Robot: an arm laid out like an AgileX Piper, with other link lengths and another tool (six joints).
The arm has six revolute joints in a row. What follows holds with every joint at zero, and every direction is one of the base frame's.
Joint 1 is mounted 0.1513 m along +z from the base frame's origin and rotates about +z.
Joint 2 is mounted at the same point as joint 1 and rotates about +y.
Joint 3 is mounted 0.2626 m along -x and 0.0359 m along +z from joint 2 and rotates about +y.
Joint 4 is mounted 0.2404 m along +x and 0.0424 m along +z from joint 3 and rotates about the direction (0.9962, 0, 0.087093).
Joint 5 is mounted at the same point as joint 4 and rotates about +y.
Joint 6 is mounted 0.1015 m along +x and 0.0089 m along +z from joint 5 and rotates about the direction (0.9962, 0, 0.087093).
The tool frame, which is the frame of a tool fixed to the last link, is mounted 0.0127 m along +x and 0.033 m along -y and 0.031 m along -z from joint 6; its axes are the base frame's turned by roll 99.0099, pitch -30.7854 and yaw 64.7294 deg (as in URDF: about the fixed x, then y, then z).
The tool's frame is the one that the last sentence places.
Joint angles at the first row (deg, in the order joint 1, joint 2, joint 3, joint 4, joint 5, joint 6):
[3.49, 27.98, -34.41, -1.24, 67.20, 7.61]
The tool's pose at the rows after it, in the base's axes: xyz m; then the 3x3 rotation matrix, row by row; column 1 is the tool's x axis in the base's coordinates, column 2 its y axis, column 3 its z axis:
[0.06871, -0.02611, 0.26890], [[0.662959, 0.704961, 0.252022], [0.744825, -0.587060, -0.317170], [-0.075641, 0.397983, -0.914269]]
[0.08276, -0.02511, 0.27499], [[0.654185, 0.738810, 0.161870], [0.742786, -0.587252, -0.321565], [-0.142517, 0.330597, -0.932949]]
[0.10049, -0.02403, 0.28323], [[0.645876, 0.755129, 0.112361], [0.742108, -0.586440, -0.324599], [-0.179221, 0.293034, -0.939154]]
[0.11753, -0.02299, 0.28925], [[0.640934, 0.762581, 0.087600], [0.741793, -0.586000, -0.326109], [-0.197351, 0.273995, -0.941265]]
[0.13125, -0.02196, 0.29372], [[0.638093, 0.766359, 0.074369], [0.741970, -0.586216, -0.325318], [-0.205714, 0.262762, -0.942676]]
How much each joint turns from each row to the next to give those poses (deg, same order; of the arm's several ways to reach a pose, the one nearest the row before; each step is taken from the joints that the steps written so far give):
[0.00, 6.55, -2.80, 0.34, 0.36, 0.11]
[0.00, 6.83, -3.47, 0.04, 2.19, 0.11]
[0.00, 6.20, -4.12, 0.00, 0.95, 0.01]
[0.00, 4.97, -3.54, 0.00, 0.08, 0.00]
[0.00, 3.69, -2.88, 0.09, 0.00, -0.01]

